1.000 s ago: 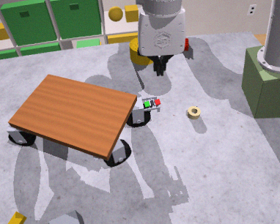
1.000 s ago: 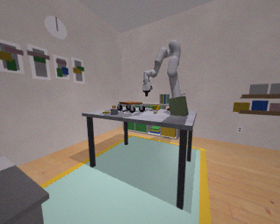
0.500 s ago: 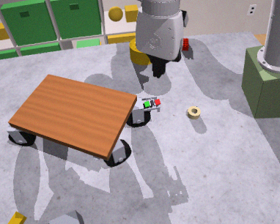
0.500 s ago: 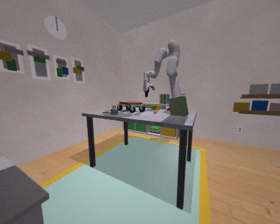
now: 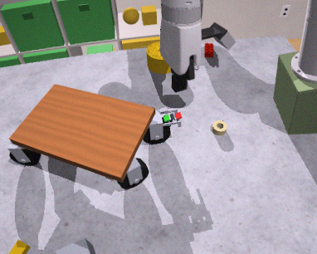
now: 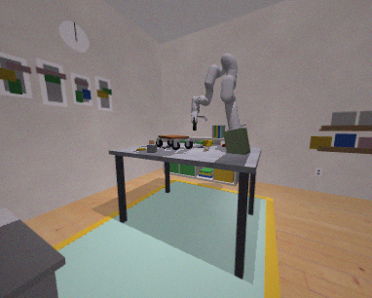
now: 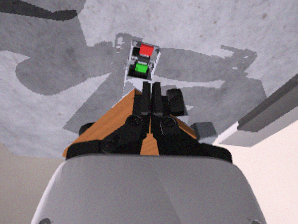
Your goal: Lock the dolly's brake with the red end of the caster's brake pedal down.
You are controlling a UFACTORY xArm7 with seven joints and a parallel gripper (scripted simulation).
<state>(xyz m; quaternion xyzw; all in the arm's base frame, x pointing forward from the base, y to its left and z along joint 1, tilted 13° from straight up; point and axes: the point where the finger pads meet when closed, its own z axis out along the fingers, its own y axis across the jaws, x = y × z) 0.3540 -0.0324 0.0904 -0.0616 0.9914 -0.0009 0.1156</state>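
The brake pedal lies 12 cm below my hand and 1 cm ahead of it. Also, from my hand: yellow cylinder: 32 cm to the right, 17 cm below, 6 cm behind; cream ring: 19 cm below, 12 cm behind, 2 cm to the left; red block: 34 cm to the right, 25 cm behind, 19 cm below.
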